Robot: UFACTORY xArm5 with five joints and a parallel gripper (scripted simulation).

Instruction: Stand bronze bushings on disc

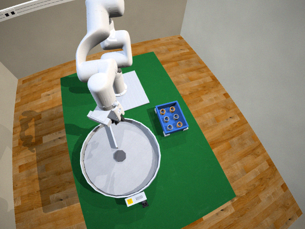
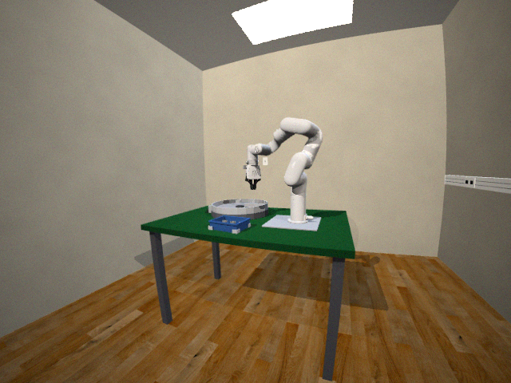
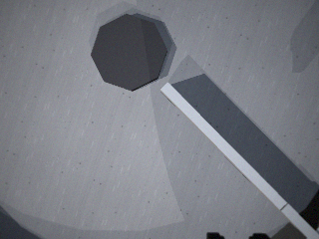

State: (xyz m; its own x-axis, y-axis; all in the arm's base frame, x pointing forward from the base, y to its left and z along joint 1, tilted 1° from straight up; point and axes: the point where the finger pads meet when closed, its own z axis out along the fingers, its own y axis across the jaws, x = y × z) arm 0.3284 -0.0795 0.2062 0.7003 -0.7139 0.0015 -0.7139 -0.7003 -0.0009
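My gripper is now 320 mm to the right of the blue crate, 190 mm above it and 20 mm short of it. The rest, counted from my hand: grey turntable disc (160 mm below, 130 mm ahead, 40 mm to the right).
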